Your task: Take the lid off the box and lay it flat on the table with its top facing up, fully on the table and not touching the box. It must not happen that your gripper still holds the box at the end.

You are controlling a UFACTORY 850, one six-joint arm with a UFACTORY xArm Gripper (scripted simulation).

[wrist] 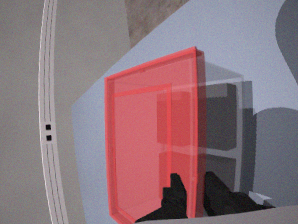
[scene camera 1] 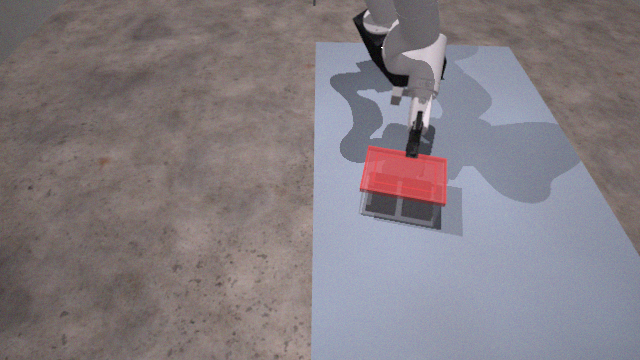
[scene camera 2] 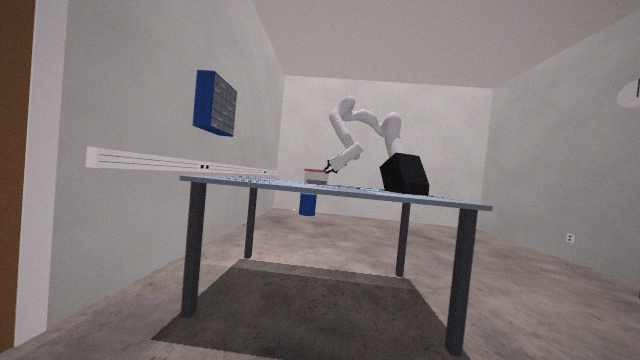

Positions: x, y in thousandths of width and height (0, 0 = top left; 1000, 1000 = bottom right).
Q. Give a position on a grey box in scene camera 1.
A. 618, 582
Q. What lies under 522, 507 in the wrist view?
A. A red lid.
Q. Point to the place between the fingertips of my gripper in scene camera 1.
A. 641, 440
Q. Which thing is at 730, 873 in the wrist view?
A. My gripper.
